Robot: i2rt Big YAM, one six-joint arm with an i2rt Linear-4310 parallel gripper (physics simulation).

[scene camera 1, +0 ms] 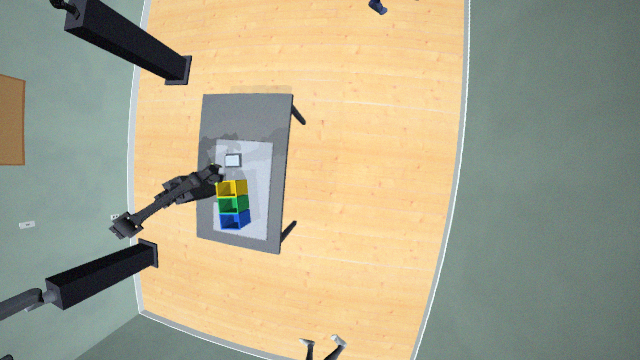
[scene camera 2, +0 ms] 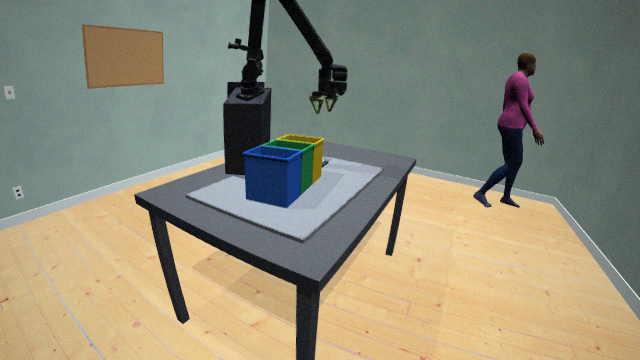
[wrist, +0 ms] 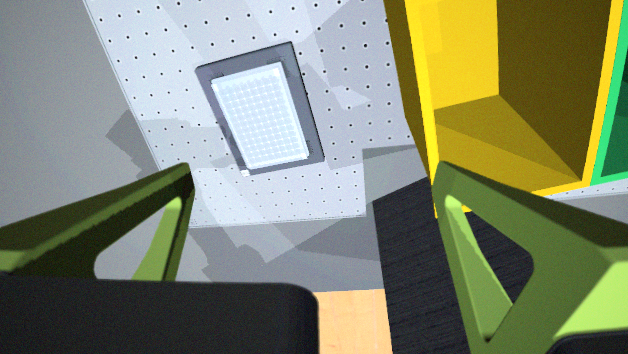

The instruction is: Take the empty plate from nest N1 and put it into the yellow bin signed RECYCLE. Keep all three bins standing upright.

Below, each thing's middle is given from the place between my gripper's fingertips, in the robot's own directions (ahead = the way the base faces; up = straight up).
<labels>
The yellow bin (wrist: 520, 99) lies 200 mm below my hand, 130 mm to the right of it and 30 mm behind it. From my hand the other things lie so: dark grey nest (wrist: 257, 58) (280 mm below, 110 mm behind, 90 mm to the left); green bin (scene camera 2: 307, 156) (260 mm to the right, 200 mm below, 10 mm behind); clear plate (wrist: 257, 104) (270 mm below, 110 mm behind, 90 mm to the left).
</labels>
